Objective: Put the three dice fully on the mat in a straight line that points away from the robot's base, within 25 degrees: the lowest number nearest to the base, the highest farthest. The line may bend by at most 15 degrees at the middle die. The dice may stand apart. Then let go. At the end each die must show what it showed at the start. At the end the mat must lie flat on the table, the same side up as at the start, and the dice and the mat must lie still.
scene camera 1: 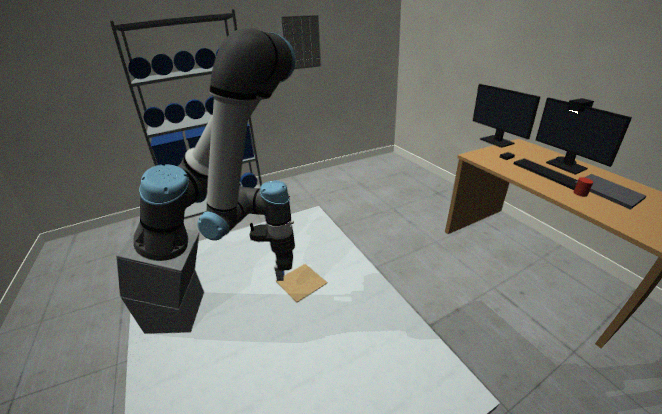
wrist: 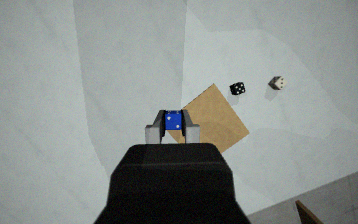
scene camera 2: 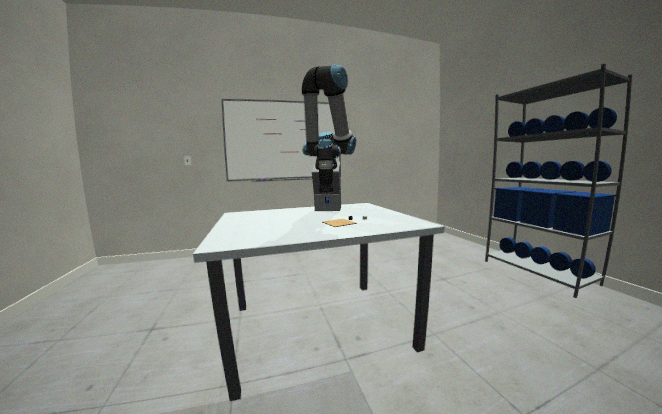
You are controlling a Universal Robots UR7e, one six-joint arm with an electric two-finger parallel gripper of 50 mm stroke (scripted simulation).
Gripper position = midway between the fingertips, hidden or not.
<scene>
I see my gripper (wrist: 173, 117) and a tan mat (scene camera 1: 303, 281).
The tan mat also shows in the wrist view (wrist: 219, 124).
</scene>
